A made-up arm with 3 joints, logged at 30 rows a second.
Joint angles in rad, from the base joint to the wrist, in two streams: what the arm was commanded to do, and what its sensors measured. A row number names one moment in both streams.
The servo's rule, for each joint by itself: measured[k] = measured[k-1] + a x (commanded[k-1-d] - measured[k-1]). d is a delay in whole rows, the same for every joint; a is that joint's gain. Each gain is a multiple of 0.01, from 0.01 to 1. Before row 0 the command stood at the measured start. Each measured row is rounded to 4 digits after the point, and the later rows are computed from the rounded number. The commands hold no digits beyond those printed.
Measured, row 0:
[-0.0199 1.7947 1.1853]
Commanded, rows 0 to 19:
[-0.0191 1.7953 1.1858]
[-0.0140 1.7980 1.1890]
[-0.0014 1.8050 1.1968]
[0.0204 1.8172 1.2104]
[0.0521 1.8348 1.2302]
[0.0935 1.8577 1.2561]
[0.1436 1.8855 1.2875]
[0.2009 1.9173 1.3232]
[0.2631 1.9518 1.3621]
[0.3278 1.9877 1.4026]
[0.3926 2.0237 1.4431]
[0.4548 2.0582 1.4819]
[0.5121 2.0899 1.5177]
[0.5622 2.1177 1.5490]
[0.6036 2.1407 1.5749]
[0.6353 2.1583 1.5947]
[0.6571 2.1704 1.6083]
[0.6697 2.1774 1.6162]
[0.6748 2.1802 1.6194]
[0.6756 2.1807 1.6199]
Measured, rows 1 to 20:
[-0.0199 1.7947 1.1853]
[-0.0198 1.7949 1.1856]
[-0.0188 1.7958 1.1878]
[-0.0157 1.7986 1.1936]
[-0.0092 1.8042 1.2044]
[0.0018 1.8134 1.2209]
[0.0183 1.8267 1.2434]
[0.0409 1.8443 1.2716]
[0.0697 1.8662 1.3046]
[0.1045 1.8919 1.3414]
[0.1447 1.9206 1.3806]
[0.1893 1.9515 1.4206]
[0.2371 1.9835 1.4598]
[0.2866 2.0154 1.4969]
[0.3362 2.0461 1.5302]
[0.3843 2.0745 1.5588]
[0.4295 2.0996 1.5818]
[0.4705 2.1208 1.5988]
[0.5064 2.1378 1.6099]
[0.5367 2.1505 1.6160]
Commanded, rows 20 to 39:
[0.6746 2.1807 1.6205]
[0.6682 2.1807 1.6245]
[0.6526 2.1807 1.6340]
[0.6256 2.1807 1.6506]
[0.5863 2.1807 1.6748]
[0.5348 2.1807 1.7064]
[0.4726 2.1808 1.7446]
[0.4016 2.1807 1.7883]
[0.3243 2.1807 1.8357]
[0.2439 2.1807 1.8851]
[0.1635 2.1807 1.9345]
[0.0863 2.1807 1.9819]
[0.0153 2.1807 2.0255]
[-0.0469 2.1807 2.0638]
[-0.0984 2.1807 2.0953]
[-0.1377 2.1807 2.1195]
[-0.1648 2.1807 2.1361]
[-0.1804 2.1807 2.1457]
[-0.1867 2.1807 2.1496]
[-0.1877 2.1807 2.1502]
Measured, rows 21 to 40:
[0.5617 2.1596 1.6185]
[0.5820 2.1659 1.6198]
[0.5975 2.1703 1.6228]
[0.6074 2.1734 1.6300]
[0.6107 2.1756 1.6432]
[0.6063 2.1771 1.6634]
[0.5934 2.1782 1.6909]
[0.5717 2.1790 1.7253]
[0.5411 2.1795 1.7656]
[0.5021 2.1799 1.8105]
[0.4556 2.1801 1.8582]
[0.4030 2.1803 1.9070]
[0.3460 2.1804 1.9549]
[0.2865 2.1805 2.0001]
[0.2265 2.1806 2.0409]
[0.1680 2.1806 2.0757]
[0.1130 2.1806 2.1037]
[0.0630 2.1806 2.1244]
[0.0192 2.1806 2.1380]
[-0.0179 2.1806 2.1454]

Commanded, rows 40 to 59:
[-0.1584 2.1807 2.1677]
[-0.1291 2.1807 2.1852]
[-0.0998 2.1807 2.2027]
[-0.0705 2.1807 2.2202]
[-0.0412 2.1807 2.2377]
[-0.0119 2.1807 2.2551]
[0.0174 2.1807 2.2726]
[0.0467 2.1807 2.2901]
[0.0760 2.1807 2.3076]
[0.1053 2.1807 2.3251]
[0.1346 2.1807 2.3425]
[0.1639 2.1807 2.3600]
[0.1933 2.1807 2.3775]
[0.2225 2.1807 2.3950]
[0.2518 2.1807 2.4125]
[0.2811 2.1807 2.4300]
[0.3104 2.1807 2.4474]
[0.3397 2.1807 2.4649]
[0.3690 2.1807 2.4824]
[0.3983 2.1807 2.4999]
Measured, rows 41 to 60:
[-0.0485 2.1806 2.1485]
[-0.0683 2.1806 2.1608]
[-0.0792 2.1806 2.1764]
[-0.0829 2.1806 2.1932]
[-0.0807 2.1806 2.2105]
[-0.0736 2.1806 2.2279]
[-0.0625 2.1806 2.2453]
[-0.0481 2.1806 2.2628]
[-0.0310 2.1806 2.2803]
[-0.0117 2.1806 2.2978]
[0.0094 2.1806 2.3153]
[0.0319 2.1806 2.3327]
[0.0557 2.1806 2.3502]
[0.0805 2.1806 2.3677]
[0.1061 2.1806 2.3852]
[0.1323 2.1806 2.4027]
[0.1591 2.1806 2.4202]
[0.1863 2.1806 2.4376]
[0.2139 2.1806 2.4551]
[0.2418 2.1806 2.4726]

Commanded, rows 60 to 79:
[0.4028 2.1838 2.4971]
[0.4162 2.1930 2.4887]
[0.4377 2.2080 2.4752]
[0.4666 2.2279 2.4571]
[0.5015 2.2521 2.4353]
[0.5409 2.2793 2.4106]
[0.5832 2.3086 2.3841]
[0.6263 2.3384 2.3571]
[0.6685 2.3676 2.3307]
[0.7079 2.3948 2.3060]
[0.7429 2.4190 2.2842]
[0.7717 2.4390 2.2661]
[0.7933 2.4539 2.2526]
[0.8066 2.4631 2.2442]
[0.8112 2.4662 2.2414]
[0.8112 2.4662 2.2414]
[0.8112 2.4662 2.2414]
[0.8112 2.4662 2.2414]
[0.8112 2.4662 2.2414]
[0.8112 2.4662 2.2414]
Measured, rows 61 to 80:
[0.2700 2.1806 2.4901]
[0.2939 2.1816 2.4946]
[0.3159 2.1850 2.4908]
[0.3378 2.1919 2.4808]
[0.3610 2.2027 2.4656]
[0.3863 2.2175 2.4462]
[0.4141 2.2360 2.4234]
[0.4445 2.2578 2.3982]
[0.4772 2.2820 2.3719]
[0.5116 2.3077 2.3455]
[0.5469 2.3338 2.3202]
[0.5822 2.3594 2.2972]
[0.6163 2.3833 2.2773]
[0.6482 2.4045 2.2615]
[0.6767 2.4221 2.2504]
[0.7009 2.4353 2.2446]
[0.7208 2.4446 2.2426]
[0.7371 2.4511 2.2418]
[0.7504 2.4556 2.2415]
[0.7613 2.4588 2.2414]

